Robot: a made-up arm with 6 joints. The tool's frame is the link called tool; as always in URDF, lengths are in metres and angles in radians.
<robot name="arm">
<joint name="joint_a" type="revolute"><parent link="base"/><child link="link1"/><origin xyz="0.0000 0.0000 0.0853" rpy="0.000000 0.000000 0.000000"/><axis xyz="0 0 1"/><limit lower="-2.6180" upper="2.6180" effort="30" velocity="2.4"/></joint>
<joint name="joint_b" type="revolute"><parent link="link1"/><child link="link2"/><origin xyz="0.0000 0.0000 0.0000" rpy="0.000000 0.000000 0.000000"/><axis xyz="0.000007 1 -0.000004"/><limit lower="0.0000" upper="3.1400" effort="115" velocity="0.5"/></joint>
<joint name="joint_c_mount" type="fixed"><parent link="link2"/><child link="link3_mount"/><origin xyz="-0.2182 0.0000 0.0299" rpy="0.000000 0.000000 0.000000"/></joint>
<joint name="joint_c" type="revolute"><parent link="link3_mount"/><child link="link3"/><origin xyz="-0.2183 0.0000 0.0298" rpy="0.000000 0.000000 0.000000"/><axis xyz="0.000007 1 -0.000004"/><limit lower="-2.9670" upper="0.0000" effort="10" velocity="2.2"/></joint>
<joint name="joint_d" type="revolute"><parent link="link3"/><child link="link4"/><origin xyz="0.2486 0.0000 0.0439" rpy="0.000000 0.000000 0.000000"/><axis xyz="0.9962 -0.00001 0.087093"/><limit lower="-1.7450" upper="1.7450" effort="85" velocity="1.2"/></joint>
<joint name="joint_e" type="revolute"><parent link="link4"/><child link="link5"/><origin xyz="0.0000 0.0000 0.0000" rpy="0.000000 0.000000 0.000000"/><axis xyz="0.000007 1 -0.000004"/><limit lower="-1.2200" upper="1.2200" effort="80" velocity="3.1"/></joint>
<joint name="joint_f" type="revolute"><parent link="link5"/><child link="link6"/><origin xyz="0.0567 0.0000 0.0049" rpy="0.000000 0.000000 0.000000"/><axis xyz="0.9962 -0.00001 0.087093"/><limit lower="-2.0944" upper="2.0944" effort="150" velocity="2.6"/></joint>
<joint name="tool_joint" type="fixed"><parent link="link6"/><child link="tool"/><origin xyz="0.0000 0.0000 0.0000" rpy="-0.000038 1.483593 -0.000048"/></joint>
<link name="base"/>
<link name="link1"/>
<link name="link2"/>
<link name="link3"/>
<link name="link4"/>
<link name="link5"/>
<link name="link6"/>
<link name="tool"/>
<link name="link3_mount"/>
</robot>
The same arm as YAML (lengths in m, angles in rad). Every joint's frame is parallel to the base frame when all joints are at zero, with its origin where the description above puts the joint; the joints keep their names.
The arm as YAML. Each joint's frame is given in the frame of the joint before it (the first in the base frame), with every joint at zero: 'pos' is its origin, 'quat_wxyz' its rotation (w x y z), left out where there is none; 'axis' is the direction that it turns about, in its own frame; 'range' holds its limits. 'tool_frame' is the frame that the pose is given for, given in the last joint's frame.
length_unit: m
angle_unit: rad
joints:
  - joint: joint_a
    pos: [0.0, 0.0, 0.0853]
    axis: "+z"
    range: [-2.618, 2.618]
  - joint: joint_b
    pos: [0.0, 0.0, 0.0]
    axis: "+y"
    range: [0.0, 3.14]
  - joint: joint_c
    pos: [-0.4365, 0.0, 0.0597]
    axis: "+y"
    range: [-2.967, 0.0]
  - joint: joint_d
    pos: [0.2486, 0.0, 0.0439]
    axis: [0.9962, 0.0, 0.0871]
    range: [-1.745, 1.745]
  - joint: joint_e
    pos: [0.0, 0.0, 0.0]
    axis: "+y"
    range: [-1.22, 1.22]
  - joint: joint_f
    pos: [0.0567, 0.0, 0.0049]
    axis: [0.9962, 0.0, 0.0871]
    range: [-2.0944, 2.0944]
tool_frame:
  pos: [0.0, 0.0, 0.0]
  quat_wxyz: [0.737256, 0.000002, 0.675613, -0.000005]

